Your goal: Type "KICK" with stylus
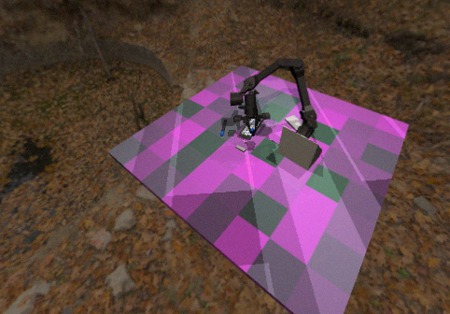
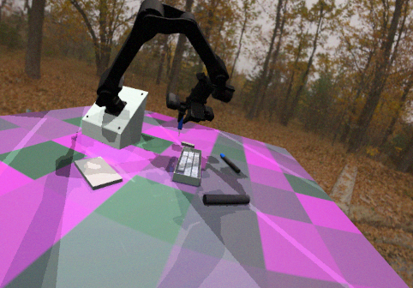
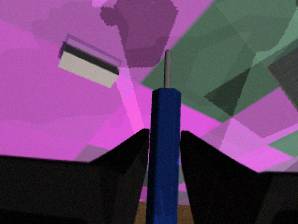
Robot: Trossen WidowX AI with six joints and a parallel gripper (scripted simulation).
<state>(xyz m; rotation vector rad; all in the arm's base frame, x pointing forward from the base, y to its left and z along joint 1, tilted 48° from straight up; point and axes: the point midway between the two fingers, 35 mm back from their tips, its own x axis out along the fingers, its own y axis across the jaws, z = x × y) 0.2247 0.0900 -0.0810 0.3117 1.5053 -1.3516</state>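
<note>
Right now the grey block is 3 cm ahead of my gripper tip, 6 cm to the left of it and 10 cm below it. From my gripper tip the other things lie so: flat tile (7 cm behind, 34 cm to the right, 10 cm below); blue stylus (1 cm to the right, 1 cm below); blue pen (21 cm ahead, 2 cm to the left, 10 cm below).
</note>
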